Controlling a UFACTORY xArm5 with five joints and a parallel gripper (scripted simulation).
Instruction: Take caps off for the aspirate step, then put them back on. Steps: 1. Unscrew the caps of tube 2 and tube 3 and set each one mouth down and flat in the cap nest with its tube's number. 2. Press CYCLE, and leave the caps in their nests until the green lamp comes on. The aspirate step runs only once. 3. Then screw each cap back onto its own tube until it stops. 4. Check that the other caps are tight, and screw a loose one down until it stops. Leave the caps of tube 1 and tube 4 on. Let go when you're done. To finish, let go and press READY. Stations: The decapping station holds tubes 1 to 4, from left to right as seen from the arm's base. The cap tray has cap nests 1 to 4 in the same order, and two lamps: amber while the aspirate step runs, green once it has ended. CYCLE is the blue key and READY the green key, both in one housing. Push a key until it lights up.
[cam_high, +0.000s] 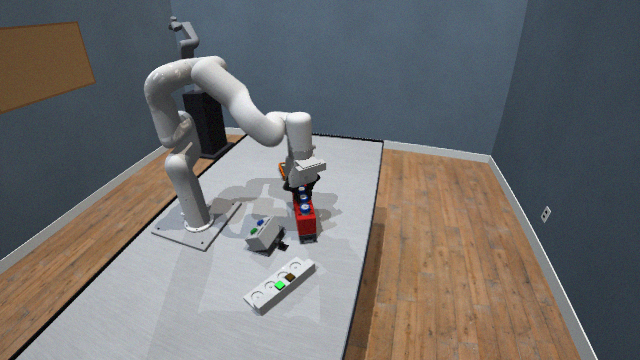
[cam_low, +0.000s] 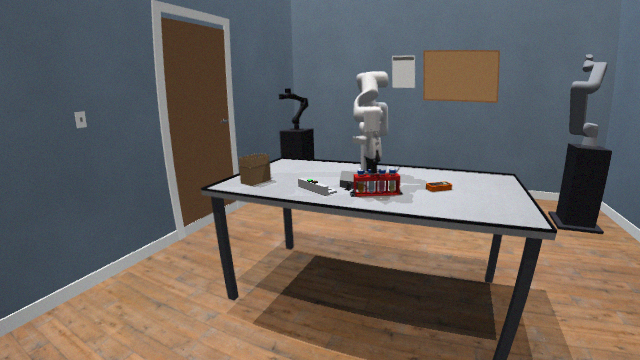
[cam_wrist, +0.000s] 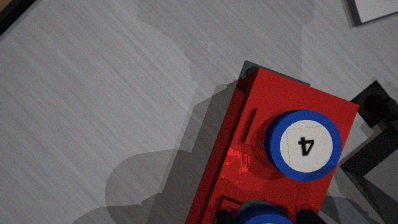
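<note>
Right now my hand is 50 mm to the right of the blue-rimmed cap, 20 mm past it and 20 mm above it. The rest, counted from my hand: grey key housing: 130 mm to the right, 100 mm behind, 80 mm below; blue key: 120 mm behind, 110 mm to the right, 60 mm below; green key: 160 mm to the right, 120 mm behind, 60 mm below.
</note>
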